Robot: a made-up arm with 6 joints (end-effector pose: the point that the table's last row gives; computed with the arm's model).
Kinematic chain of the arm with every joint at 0, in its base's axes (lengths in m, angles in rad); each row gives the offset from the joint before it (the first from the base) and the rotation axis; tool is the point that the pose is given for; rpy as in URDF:
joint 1: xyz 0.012 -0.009 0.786 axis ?
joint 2: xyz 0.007 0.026 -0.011 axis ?
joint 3: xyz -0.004 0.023 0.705 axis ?
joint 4: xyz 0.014 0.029 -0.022 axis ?
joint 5: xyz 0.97 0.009 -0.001 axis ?
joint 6: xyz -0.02 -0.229 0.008 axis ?
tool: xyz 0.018 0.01 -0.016 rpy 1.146 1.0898 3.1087
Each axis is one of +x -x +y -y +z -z.
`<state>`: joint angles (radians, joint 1 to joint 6).
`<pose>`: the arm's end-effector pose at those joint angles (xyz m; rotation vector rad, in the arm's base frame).
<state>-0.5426 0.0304 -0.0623 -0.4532 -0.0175 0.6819</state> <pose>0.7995 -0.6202 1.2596 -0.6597 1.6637 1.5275</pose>
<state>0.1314 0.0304 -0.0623 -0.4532 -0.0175 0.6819</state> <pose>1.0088 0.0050 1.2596 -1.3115 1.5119 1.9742</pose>
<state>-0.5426 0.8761 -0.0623 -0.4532 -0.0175 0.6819</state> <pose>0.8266 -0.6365 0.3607 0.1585 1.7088 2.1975</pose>
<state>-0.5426 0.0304 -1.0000 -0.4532 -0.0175 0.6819</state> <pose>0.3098 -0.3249 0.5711 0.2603 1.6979 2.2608</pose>
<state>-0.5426 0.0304 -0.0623 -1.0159 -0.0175 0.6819</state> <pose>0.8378 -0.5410 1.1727 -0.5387 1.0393 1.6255</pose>
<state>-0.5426 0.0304 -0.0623 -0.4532 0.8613 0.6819</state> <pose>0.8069 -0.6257 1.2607 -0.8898 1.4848 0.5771</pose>
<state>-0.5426 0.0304 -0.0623 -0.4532 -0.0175 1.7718</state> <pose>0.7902 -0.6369 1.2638 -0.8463 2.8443 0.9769</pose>
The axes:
joint 1: +z
joint 2: +y
joint 3: -y
joint 4: -x
joint 5: -y
joint 6: -x

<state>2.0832 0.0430 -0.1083 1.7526 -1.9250 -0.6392</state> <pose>-0.5955 0.8362 1.5059 -1.8380 2.0518 1.0248</pose>
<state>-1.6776 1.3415 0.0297 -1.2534 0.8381 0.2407</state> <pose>-0.0456 -0.7325 -0.0763 1.0054 0.5793 0.0309</pose>
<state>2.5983 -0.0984 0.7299 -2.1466 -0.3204 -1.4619</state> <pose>-0.7200 0.2275 2.0680 -2.0183 -0.1157 -0.1157</pose>
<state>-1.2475 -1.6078 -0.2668 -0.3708 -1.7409 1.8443</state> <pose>-0.2414 0.2938 1.6814 0.2680 -2.6040 -0.8264</pose>
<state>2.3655 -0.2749 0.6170 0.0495 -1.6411 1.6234</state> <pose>-0.1885 0.4094 2.2117 2.1000 0.1986 0.6361</pose>
